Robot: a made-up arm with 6 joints. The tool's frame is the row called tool.
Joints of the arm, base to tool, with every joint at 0 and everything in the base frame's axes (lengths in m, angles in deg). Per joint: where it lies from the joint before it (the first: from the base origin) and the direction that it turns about. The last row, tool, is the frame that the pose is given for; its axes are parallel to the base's.
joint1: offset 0 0 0.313 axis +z
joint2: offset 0 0 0 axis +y
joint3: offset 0 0 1.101 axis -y
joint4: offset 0 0 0 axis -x
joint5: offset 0.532 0 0 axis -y
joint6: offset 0 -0.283 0 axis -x
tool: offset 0 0 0
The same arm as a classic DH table. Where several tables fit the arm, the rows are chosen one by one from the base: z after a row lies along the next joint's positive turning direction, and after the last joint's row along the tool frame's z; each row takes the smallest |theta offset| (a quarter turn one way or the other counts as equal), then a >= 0, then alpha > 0; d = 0 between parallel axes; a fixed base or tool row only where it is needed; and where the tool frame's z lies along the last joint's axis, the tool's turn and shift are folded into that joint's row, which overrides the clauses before.
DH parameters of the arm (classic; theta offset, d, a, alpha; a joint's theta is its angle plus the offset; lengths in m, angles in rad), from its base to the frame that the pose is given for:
joint1: 0.0000 0.3130 0.0000 -1.5708
joint2: -1.5708 0.0000 1.1010 3.1416
joint3: 0.0000 0.0000 0.0000 -1.5708
joint4: 0.0000 -0.5320 0.0000 1.5708
joint5: 0.0000 0.2830 0.0000 -1.5708
joint6: 1.5708 0.0000 0.0000 1.5708
tool (fixed): -1.5708 0.0000 0.0000 0.0000

